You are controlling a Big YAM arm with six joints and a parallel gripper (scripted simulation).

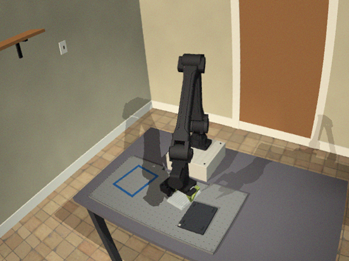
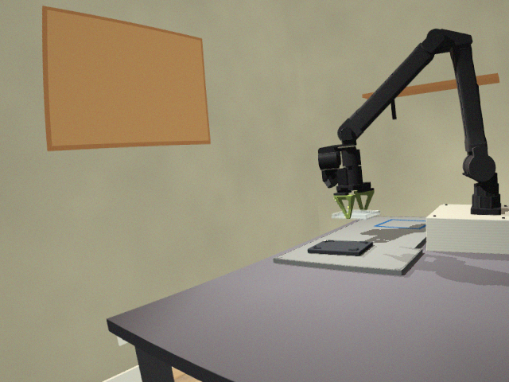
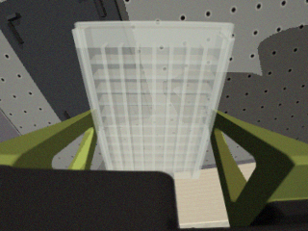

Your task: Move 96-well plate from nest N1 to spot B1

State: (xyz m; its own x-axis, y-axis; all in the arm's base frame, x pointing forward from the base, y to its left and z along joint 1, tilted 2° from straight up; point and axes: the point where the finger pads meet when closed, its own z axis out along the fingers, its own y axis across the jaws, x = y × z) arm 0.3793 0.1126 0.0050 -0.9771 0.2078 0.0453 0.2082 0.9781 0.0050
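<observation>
My hand is 90 mm above the black plate nest, 80 mm to the right of it and 20 mm short of it. From my hand the other things lie so: 96-well plate right at my hand.
</observation>
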